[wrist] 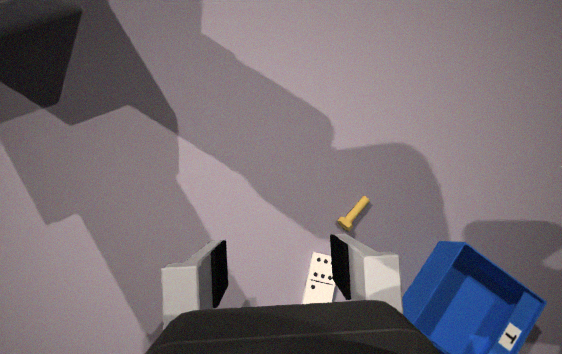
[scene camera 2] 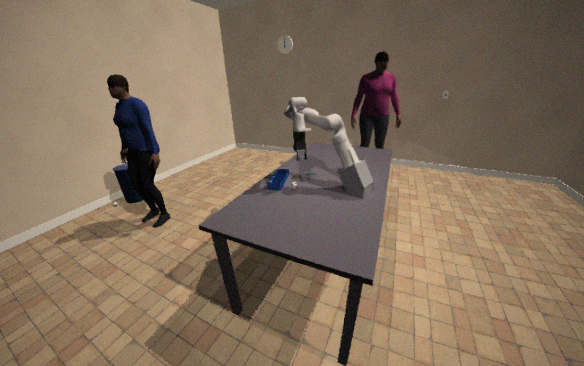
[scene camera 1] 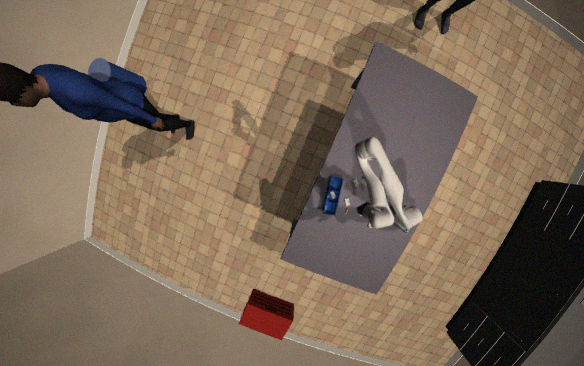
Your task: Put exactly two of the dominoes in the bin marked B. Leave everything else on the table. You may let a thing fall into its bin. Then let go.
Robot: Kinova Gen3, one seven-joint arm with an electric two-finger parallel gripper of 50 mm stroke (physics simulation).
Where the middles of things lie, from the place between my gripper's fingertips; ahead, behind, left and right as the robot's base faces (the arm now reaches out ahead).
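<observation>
The blue three-part tray (wrist: 459, 293) is there, and my hand is 150 mm above it. My hand is also 170 mm short of the tray, and 40 mm to the right of it.
</observation>
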